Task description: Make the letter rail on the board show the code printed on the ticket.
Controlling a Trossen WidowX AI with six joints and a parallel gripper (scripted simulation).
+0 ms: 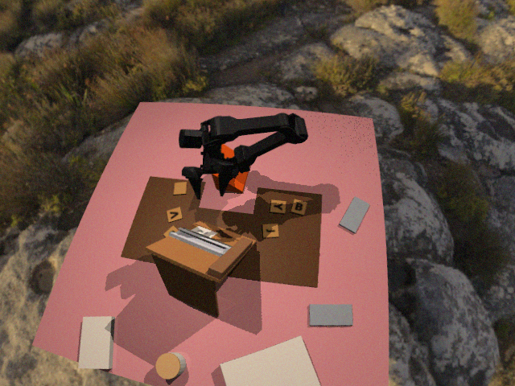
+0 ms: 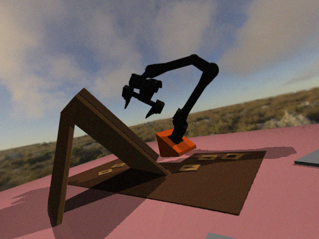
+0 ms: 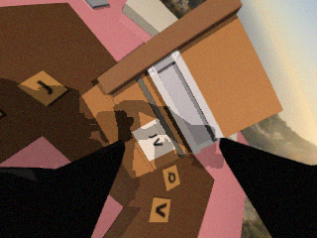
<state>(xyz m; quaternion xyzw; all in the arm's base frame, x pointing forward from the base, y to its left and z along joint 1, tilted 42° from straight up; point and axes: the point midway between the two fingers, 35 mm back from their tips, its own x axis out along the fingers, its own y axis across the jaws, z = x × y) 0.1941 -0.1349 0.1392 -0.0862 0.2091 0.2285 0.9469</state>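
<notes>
Right now my gripper tip is 70 mm short of the white ticket, 40 mm to the left of it and 140 mm above it. The rest, counted from my gripper tip: brown mat 30 mm behind, 10 mm to the left, 220 mm below; then white block 520 mm ahead, 370 mm to the right, 210 mm below.
</notes>
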